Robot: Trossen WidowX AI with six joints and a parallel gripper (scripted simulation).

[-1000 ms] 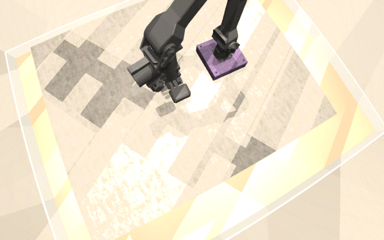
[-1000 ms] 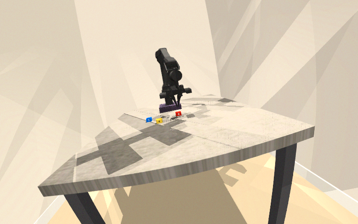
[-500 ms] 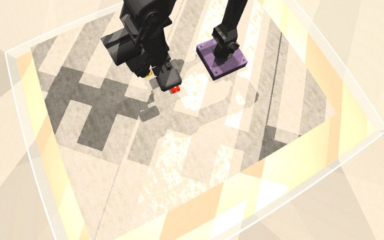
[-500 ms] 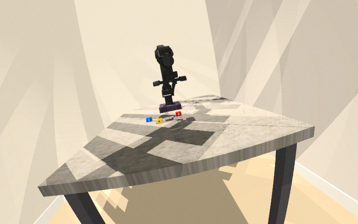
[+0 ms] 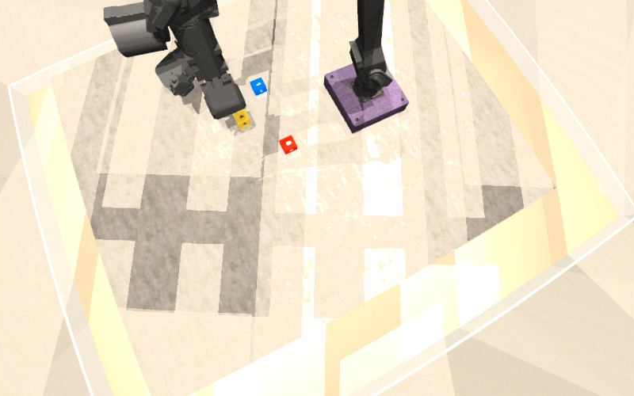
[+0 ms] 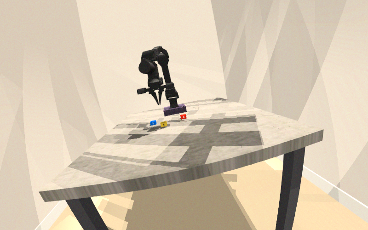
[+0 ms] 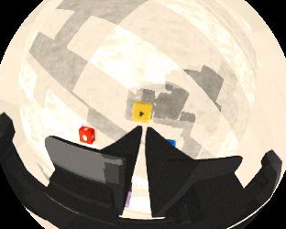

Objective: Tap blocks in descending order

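My gripper tip is 11 cm above the yellow block and 2 cm past it. Also, from my gripper tip: red block 12 cm to the left, 11 cm below, 9 cm behind; blue block 11 cm below, 9 cm behind, 7 cm to the right.
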